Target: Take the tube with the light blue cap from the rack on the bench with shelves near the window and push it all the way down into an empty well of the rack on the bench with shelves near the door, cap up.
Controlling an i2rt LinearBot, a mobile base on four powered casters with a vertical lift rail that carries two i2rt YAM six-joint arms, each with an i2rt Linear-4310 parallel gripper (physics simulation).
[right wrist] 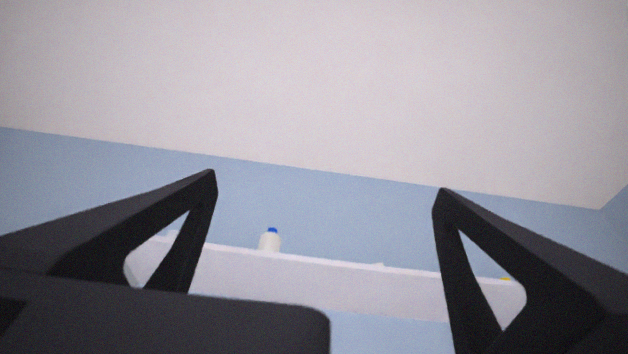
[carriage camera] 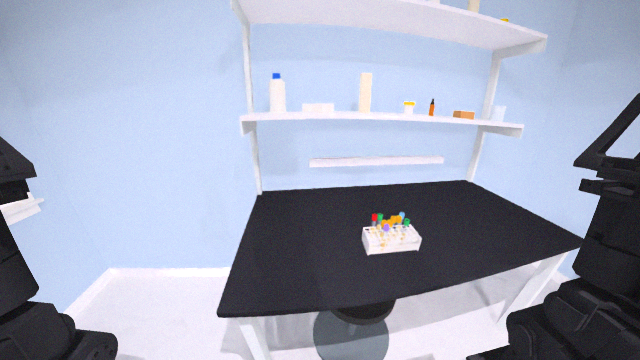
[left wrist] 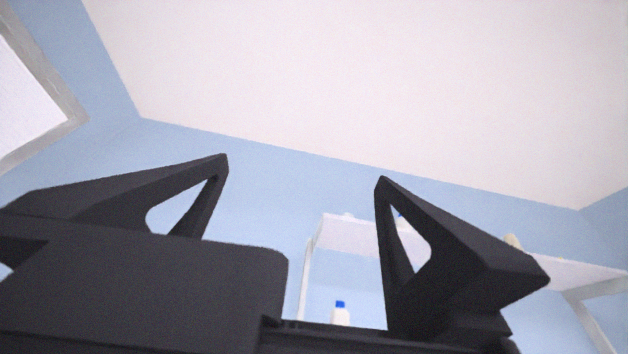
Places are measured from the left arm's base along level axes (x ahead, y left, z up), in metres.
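Where they show: left gripper, fingertip midpoint: (left wrist: 303,172); right gripper, fingertip midpoint: (right wrist: 325,190).
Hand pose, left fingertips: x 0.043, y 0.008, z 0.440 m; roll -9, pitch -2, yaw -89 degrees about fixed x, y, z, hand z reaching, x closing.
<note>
Things, the pixels of their top centre, and the offset from my left fingertips. "pt": a spot on its surface instead. Level surfaces: height alone.
- white tube rack, middle of its top: (carriage camera: 391,233) dx +0.419, dy -0.632, dz -0.469 m
- black bench top, its level: dz -0.526 m
- tube's light blue cap, surface spot: (carriage camera: 402,215) pt dx +0.443, dy -0.674, dz -0.411 m
- blue-capped bottle, surface spot: (carriage camera: 277,95) pt dx +0.797, dy -0.196, dz +0.009 m
- tall cream box, surface spot: (carriage camera: 365,92) pt dx +0.778, dy -0.592, dz +0.023 m
- upper shelf, its level: dz +0.369 m
- round dark stool, middle of its top: (carriage camera: 359,283) dx +0.473, dy -0.558, dz -0.805 m
A white tube rack (carriage camera: 393,246) stands on the black bench top (carriage camera: 300,260), right of the picture's middle in the carriage view. The tube's light blue cap (carriage camera: 402,215) shows at the rack's back right, upright among red, green, orange and purple caps; its body is mostly hidden. My left gripper (left wrist: 303,172) is open and empty, pointing up toward the wall and ceiling. My right gripper (right wrist: 325,190) is open and empty, also raised, facing the upper shelf. Both are well away from the rack. Which bench this is cannot be told.
A lower shelf (carriage camera: 380,116) above the bench holds a blue-capped bottle (carriage camera: 277,95), a tall cream box (carriage camera: 365,92) and small containers. An upper shelf (carriage camera: 380,20) overhangs it. A round dark stool (carriage camera: 365,312) is partly under the bench's front edge.
</note>
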